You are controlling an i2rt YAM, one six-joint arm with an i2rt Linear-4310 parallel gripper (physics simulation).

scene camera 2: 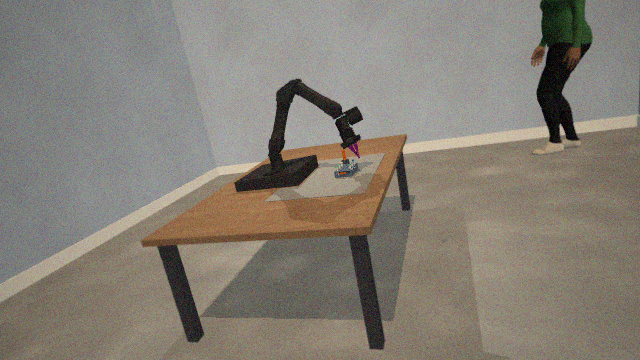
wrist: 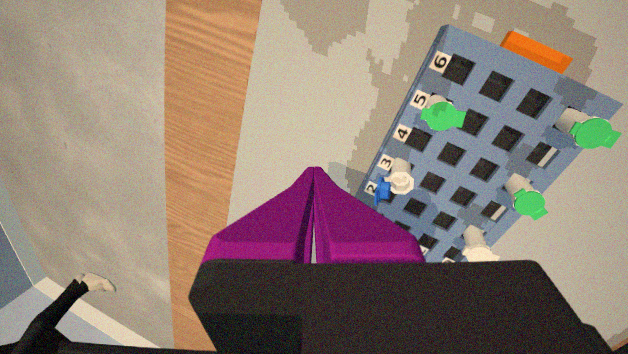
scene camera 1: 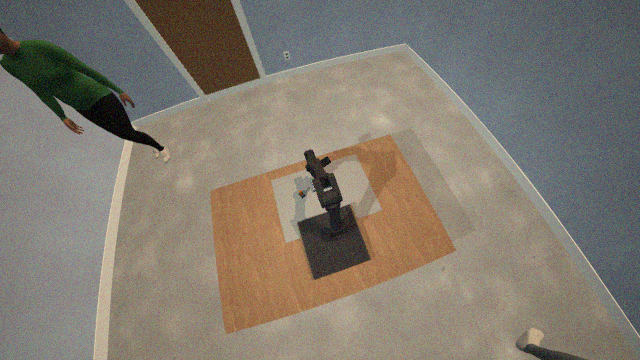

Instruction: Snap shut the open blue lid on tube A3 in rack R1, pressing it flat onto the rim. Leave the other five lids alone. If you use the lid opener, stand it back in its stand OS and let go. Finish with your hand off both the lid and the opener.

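Places are measured from the arm's base along level axes (x ahead, y left, z up), in centimetres.
Pixels of known places: gripper, fingertip midpoint: (scene camera 2: 359, 157) (wrist: 314, 177); arm's base at its link origin: (scene camera 2: 278, 169) (scene camera 1: 338, 233).
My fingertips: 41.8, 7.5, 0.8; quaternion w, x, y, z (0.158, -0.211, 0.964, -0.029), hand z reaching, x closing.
For each thing: its top centre in the pictures, then the offset to it from my fingertips, as dx, dy, dz. "spot": a spot on its surface instead. Level surfaces: height alone.
- blue rack R1 at its top centre: (wrist: 475, 205) (scene camera 2: 344, 160) -6.7, -3.0, -0.1
- Tube A3 at a spot on its surface: (wrist: 401, 175) spot: -3.9, -1.4, -2.4
- orange lid opener at its top centre: (scene camera 2: 343, 149) (scene camera 1: 300, 191) -12.7, +11.3, +2.0
- whitish lid at its top centre: (wrist: 479, 256) -9.9, +0.0, -1.7
- orange block at a spot on its surface: (wrist: 536, 51) spot: -5.8, -9.3, -4.2
- wooden table at its surface level: dz -6.8
The blue rack R1 (wrist: 452, 135) (scene camera 2: 345, 172) stands on the pale mat, at the right in the wrist view. Tube A3 (wrist: 401, 175) stands in it beside the label 3, its white rim uncovered. Its blue lid (wrist: 382, 191) hangs open at the tube's side, toward the label 2. My gripper (wrist: 314, 177) (scene camera 2: 357, 157) is shut and empty, its magenta fingertips together above the mat, to the left of tube A3 in the wrist view. The orange lid opener (scene camera 2: 344, 154) (scene camera 1: 301, 193) stands upright in its dark stand beside the rack.
Green lids (wrist: 443, 116) (wrist: 595, 133) (wrist: 530, 202) and a whitish lid (wrist: 481, 253) cap other tubes in the rack. An orange block (wrist: 536, 51) sits at the rack's far edge. The arm's black base (scene camera 2: 277, 174) (scene camera 1: 334, 250) stands on the wooden table (scene camera 2: 250, 215). A person in green (scene camera 1: 60, 75) stands away from the table.
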